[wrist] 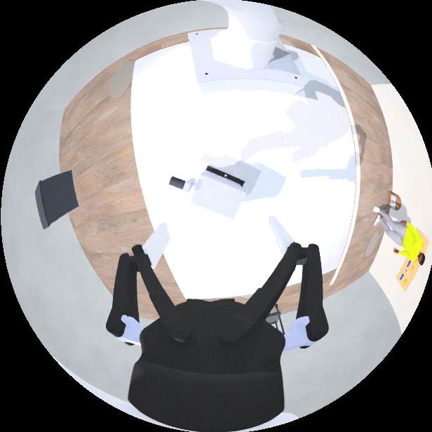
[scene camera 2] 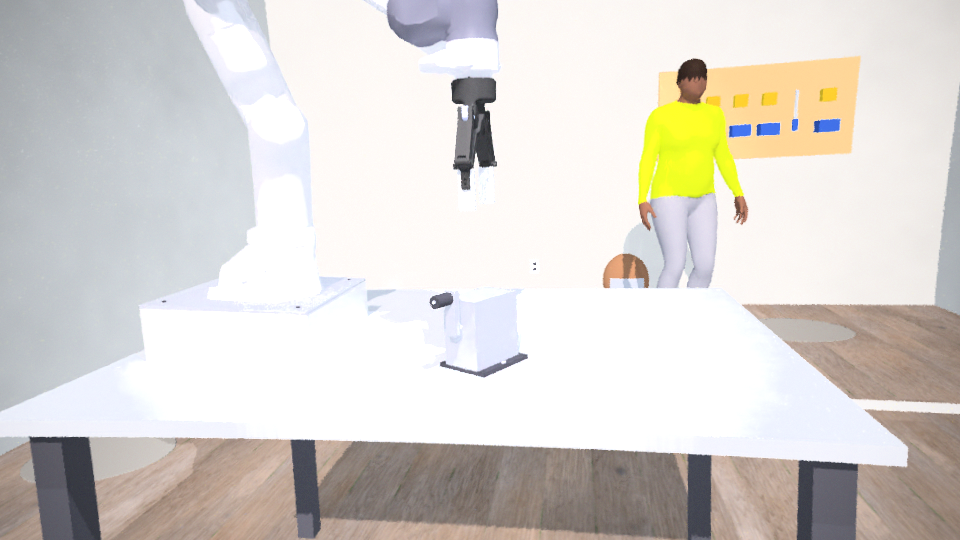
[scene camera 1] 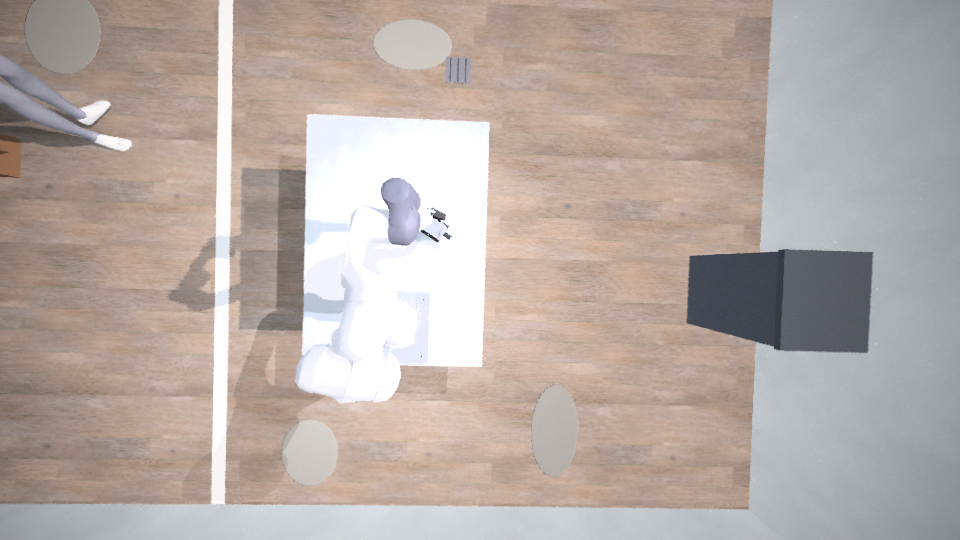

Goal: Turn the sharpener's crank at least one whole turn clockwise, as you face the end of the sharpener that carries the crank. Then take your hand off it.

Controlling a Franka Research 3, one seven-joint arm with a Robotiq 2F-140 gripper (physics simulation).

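The sharpener (scene camera 1: 435,229) (scene camera 2: 492,330) (wrist: 218,196) is a pale box on a thin dark base, standing upright on the white table. Its crank has a pale arm (scene camera 2: 454,319) on the box's left end in the second scene view, with a black handle (scene camera 2: 441,300) (wrist: 176,182) (scene camera 1: 448,235) at the top of that arm, sticking out from the box. My gripper (scene camera 2: 475,191) (wrist: 216,228) is wide open and empty, pointing down. It hangs well above the sharpener and touches neither box nor crank. In the overhead view the arm's wrist hides most of the gripper.
The white table (scene camera 1: 396,144) (scene camera 2: 671,402) (wrist: 170,115) also carries my arm's raised base plate (scene camera 1: 414,349) (scene camera 2: 332,295) (wrist: 202,60). A person in a yellow top (scene camera 2: 686,151) (wrist: 412,240) stands beyond the table. A dark bin-like block (scene camera 1: 825,302) (wrist: 57,197) stands away from the table.
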